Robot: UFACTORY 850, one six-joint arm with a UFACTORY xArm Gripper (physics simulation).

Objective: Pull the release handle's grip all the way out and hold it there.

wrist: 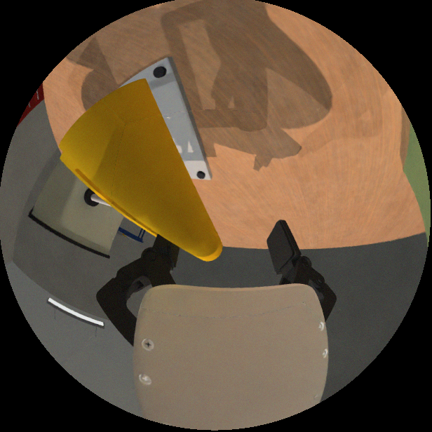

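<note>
The release handle's yellow grip [135, 150] fills much of the left and centre of the wrist view as a large wedge, its rounded narrow end pointing down toward the gripper. A thin pale rod [101, 200] runs from a black ring [92, 197] on a beige housing [65, 210] to behind the grip. My gripper [229, 226] is open and holds nothing. The grip's narrow end overlaps the left fingertip in view and reaches partway across the gap; the right finger stands apart from it. Whether the grip touches the left finger cannot be told.
A grey metal plate [178, 127] with dark holes lies on the wooden table top [340, 200], partly behind the grip. A small blue bracket [131, 235] shows near the left finger. A red object [31, 106] is at the left edge, a green surface [419, 175] at the right.
</note>
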